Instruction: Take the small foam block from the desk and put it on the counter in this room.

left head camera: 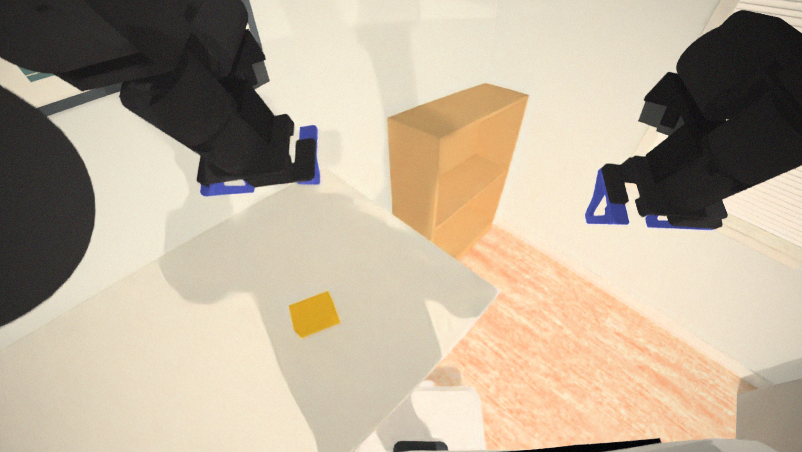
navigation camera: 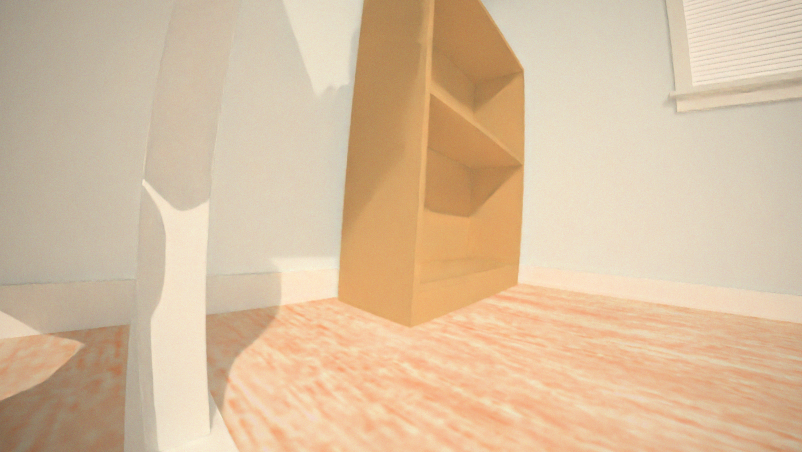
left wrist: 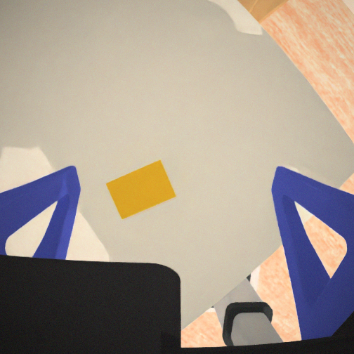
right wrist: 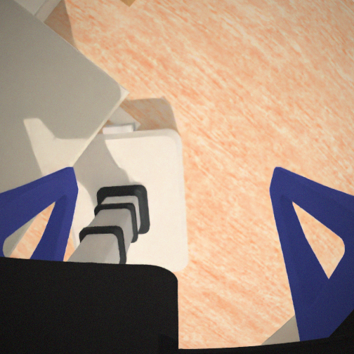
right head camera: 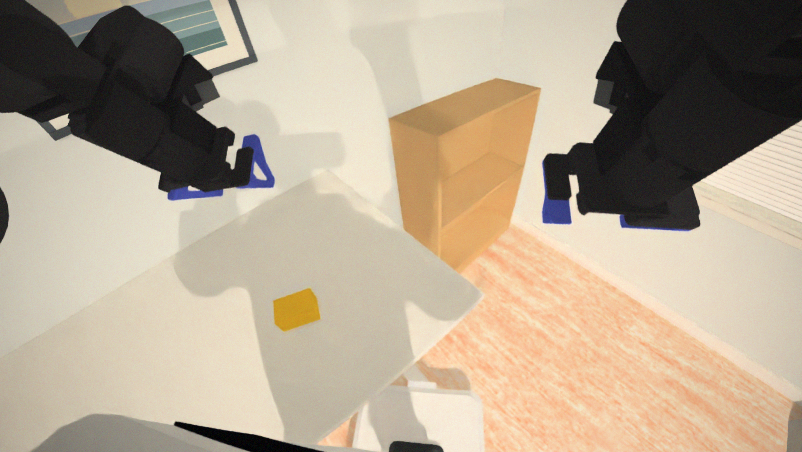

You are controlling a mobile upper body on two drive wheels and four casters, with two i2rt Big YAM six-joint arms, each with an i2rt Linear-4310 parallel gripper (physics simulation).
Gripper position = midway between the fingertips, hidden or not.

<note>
In view: the left gripper [left head camera: 285, 183], the right gripper [right head camera: 583, 220], a yellow foam block [left head camera: 316, 313], a pale desk [left head camera: 200, 342] and a wooden bookcase [navigation camera: 423, 235].
The yellow foam block is seen too in the left wrist view [left wrist: 145, 187] and in the right head camera view [right head camera: 300, 308]. The left gripper shows as well in the left wrist view [left wrist: 175, 177] and in the right head camera view [right head camera: 246, 187]. The right gripper is seen too in the left head camera view [left head camera: 617, 220] and in the right wrist view [right wrist: 173, 177]. The navigation camera view does not show the yellow foam block: it is out of frame. The right wrist view misses the yellow foam block: it is out of frame.
</note>
